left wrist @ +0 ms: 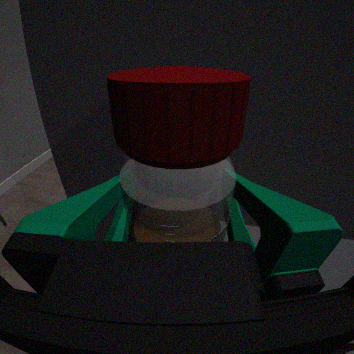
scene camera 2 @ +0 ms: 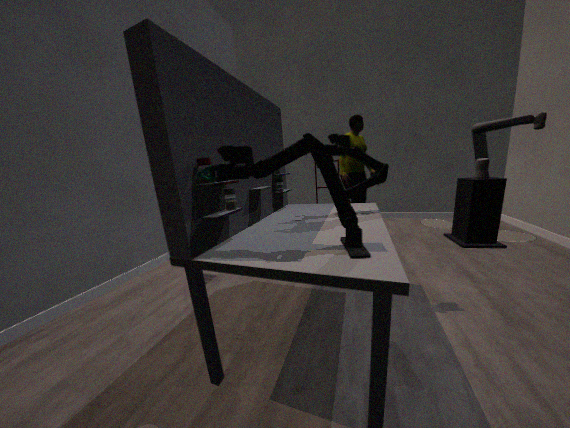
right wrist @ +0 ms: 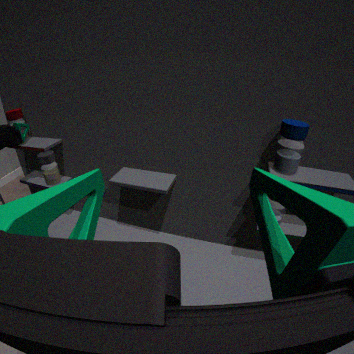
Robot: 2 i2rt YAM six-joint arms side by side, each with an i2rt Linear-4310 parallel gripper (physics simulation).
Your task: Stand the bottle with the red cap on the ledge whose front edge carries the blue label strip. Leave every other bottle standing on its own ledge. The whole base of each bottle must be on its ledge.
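Observation:
The bottle with the red cap is upright above the left end of the red-edged ledge; its base is hidden. My left gripper is shut on this bottle, one green finger on each side below the cap. My right gripper is open and empty, in front of the wall. The ledge with the blue strip is at the right in the right wrist view, and a blue-capped bottle stands at its left end.
A grey-capped bottle stands on the lower ledge below the red-edged one. A bare middle ledge lies between the two groups. A further low ledge shows under the blue-strip ledge. The table stretches below.

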